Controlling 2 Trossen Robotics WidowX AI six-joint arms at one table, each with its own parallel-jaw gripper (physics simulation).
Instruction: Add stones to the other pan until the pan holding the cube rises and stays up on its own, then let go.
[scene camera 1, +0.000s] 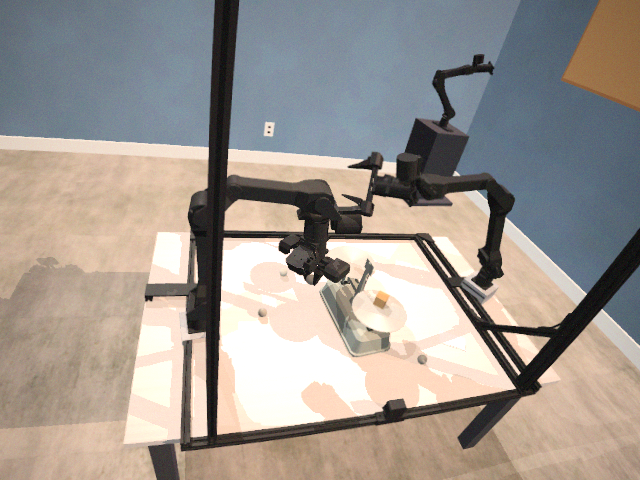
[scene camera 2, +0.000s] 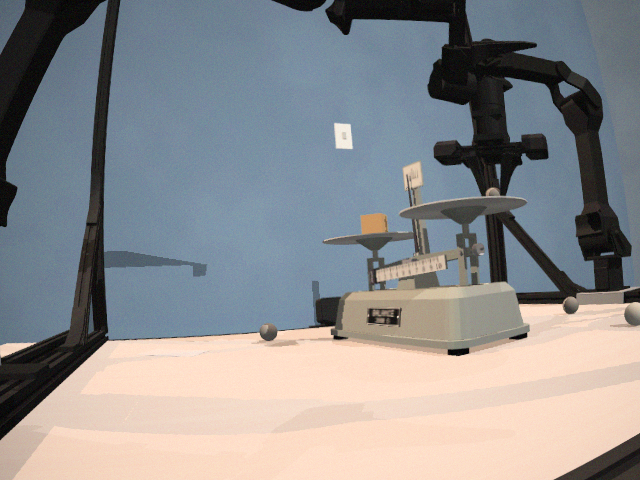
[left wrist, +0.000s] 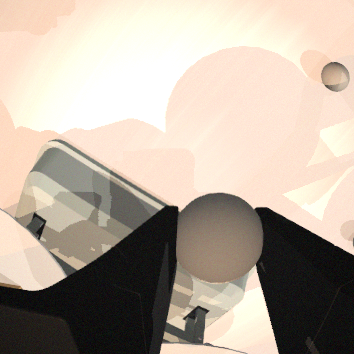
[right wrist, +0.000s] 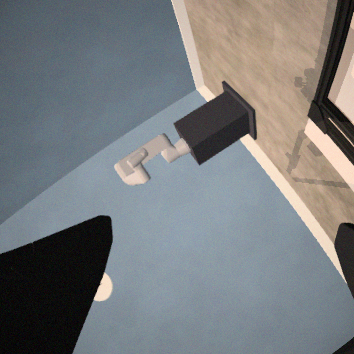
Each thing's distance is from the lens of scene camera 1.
my left gripper (scene camera 1: 310, 282): 0.96 m
my right gripper (scene camera 1: 344, 180): 1.13 m
